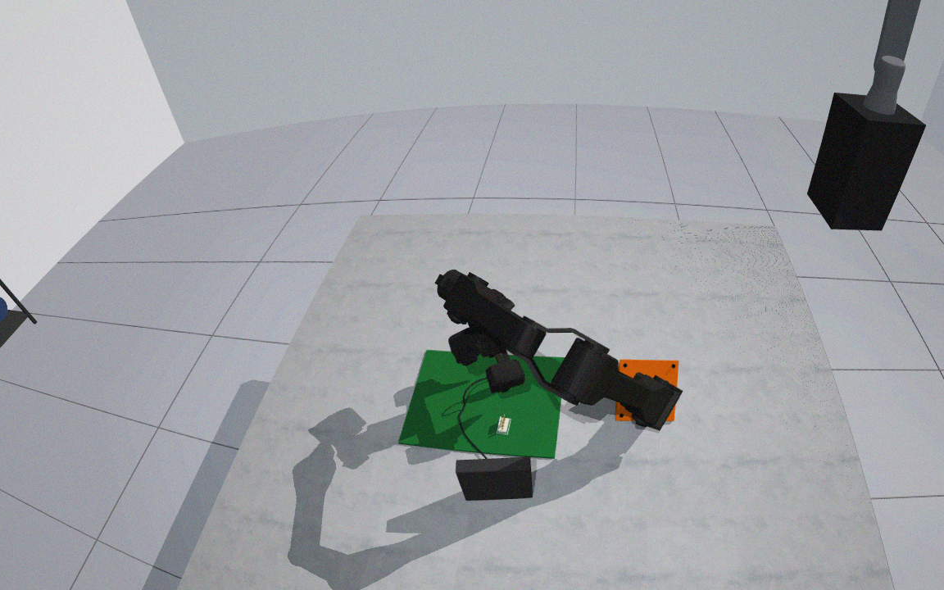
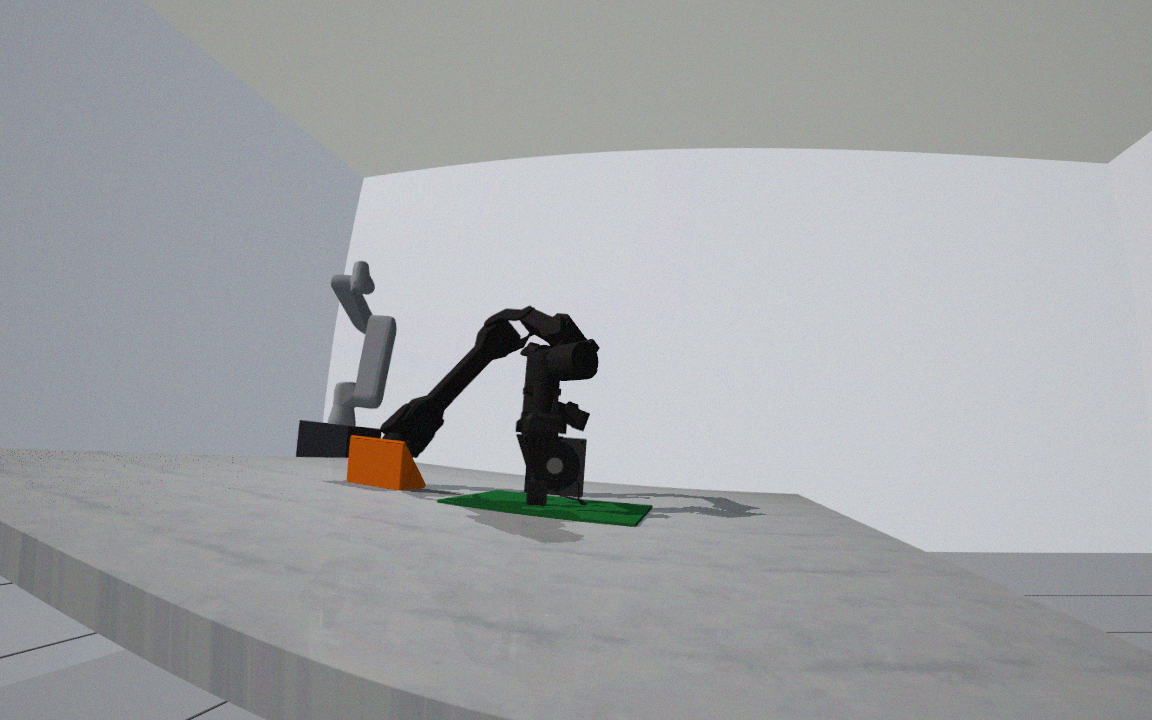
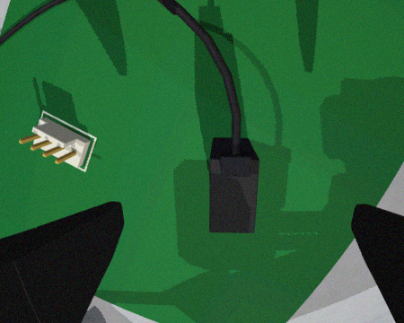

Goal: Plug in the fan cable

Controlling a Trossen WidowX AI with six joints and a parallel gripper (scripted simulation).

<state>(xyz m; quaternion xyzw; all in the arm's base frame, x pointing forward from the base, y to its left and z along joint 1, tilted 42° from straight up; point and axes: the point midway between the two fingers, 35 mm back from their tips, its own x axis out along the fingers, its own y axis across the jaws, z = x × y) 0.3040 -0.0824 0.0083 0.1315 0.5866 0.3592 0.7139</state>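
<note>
The black plug lies 30 mm below my gripper tip. The rest, counted from my gripper tip: white four-pin header (20 mm behind, 100 mm to the left, 50 mm below); black fan (20 mm behind, 230 mm to the left, 10 mm above); green board (30 mm ahead, 30 mm to the left, 60 mm below).
</note>
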